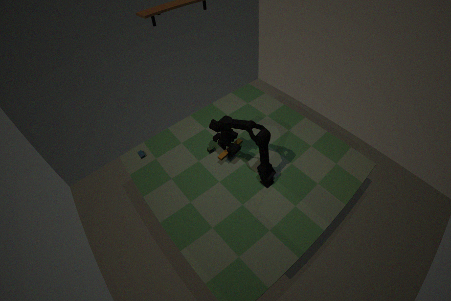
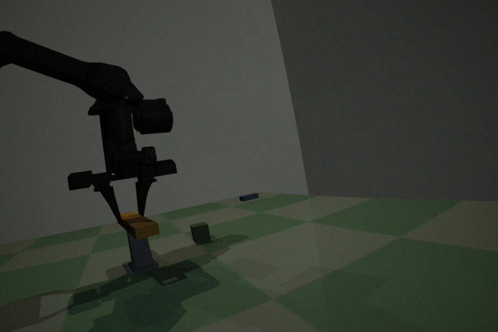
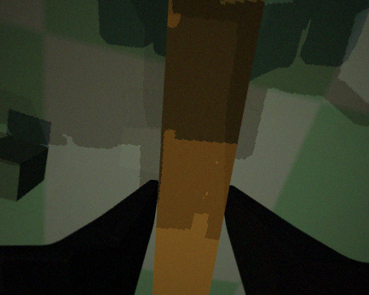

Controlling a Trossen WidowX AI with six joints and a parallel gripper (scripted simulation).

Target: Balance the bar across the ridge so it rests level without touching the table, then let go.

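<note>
Right now my gripper tip is 3 cm to the left of the orange bar. The rest, counted from my gripper tip: dark green cube (13 cm ahead, 4 cm to the left, 6 cm below); then small blue block (44 cm ahead, 44 cm to the left, 7 cm below).
</note>
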